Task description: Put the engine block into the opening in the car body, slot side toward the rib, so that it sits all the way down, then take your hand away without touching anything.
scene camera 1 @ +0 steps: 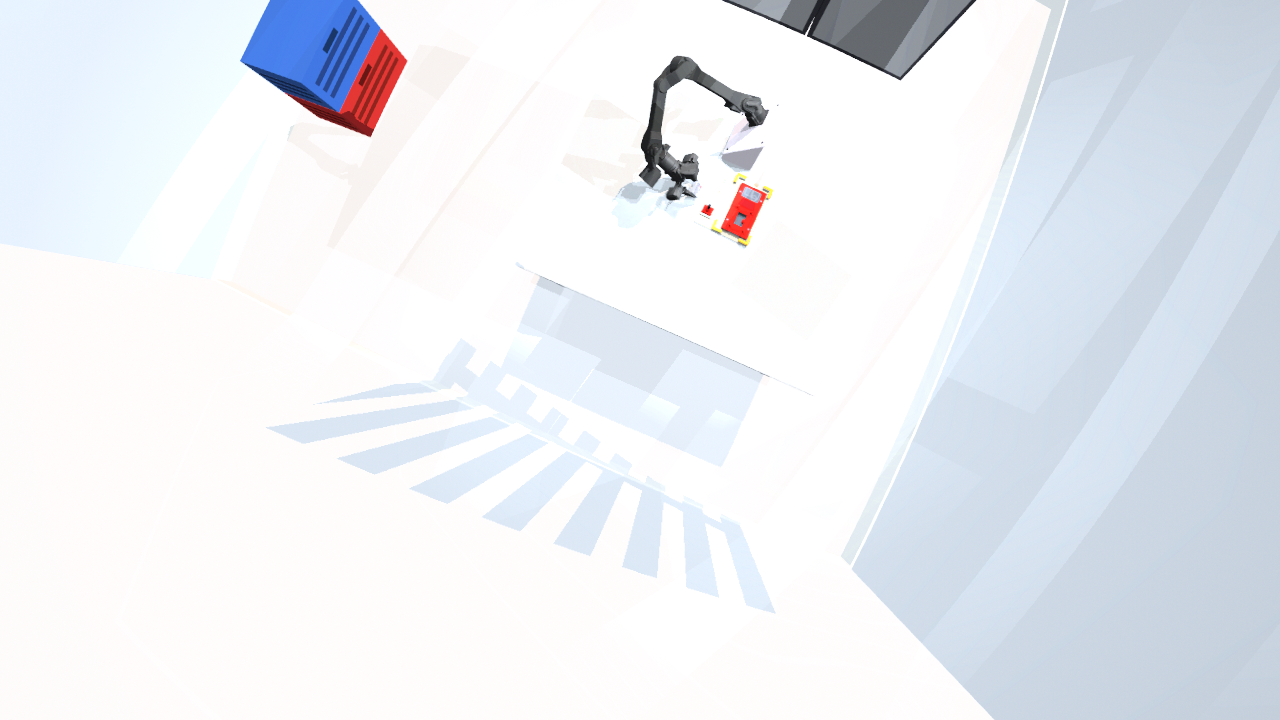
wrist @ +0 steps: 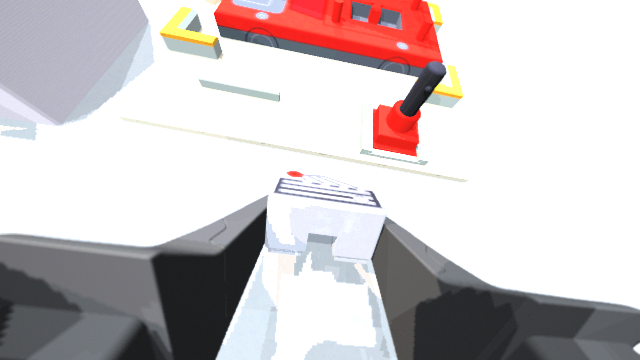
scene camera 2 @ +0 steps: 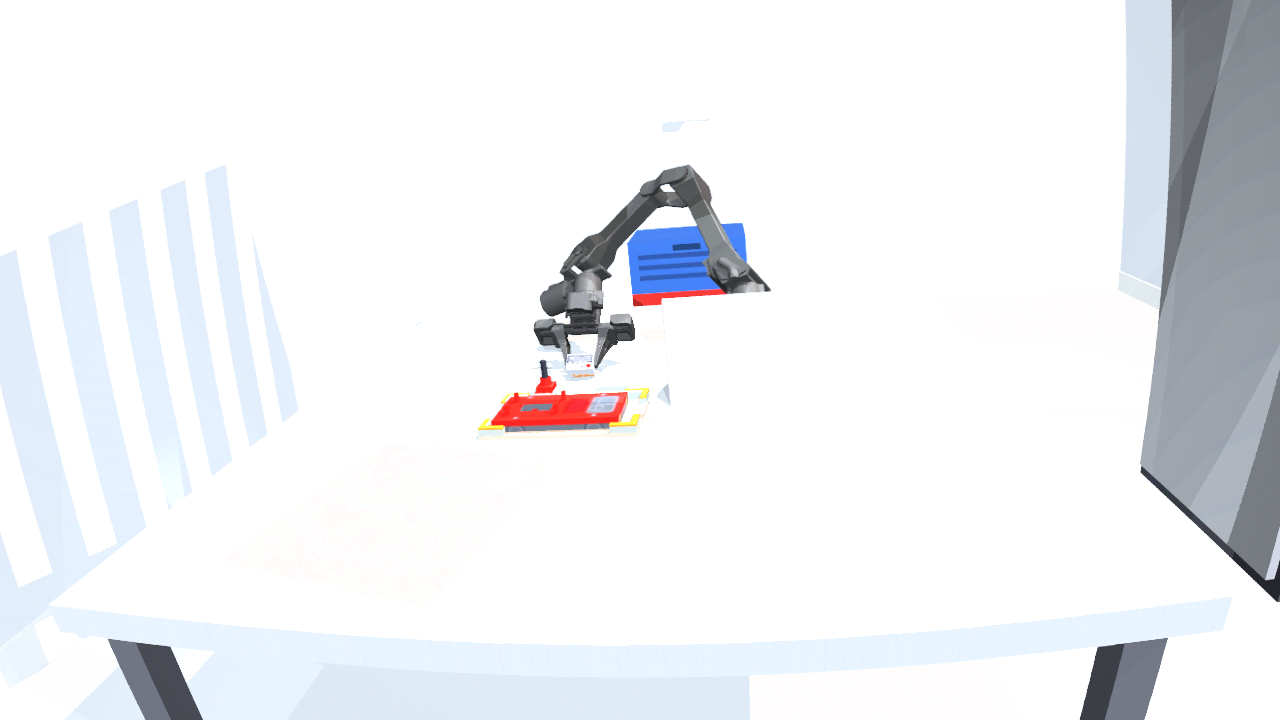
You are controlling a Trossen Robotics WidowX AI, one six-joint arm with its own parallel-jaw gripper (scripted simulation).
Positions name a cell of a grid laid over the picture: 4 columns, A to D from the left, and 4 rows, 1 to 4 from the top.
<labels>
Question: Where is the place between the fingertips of my gripper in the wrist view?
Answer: C3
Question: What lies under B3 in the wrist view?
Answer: A white engine block.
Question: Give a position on a car body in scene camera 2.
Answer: At B3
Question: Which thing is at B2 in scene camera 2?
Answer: My gripper.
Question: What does my gripper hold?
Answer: A white engine block.
</labels>
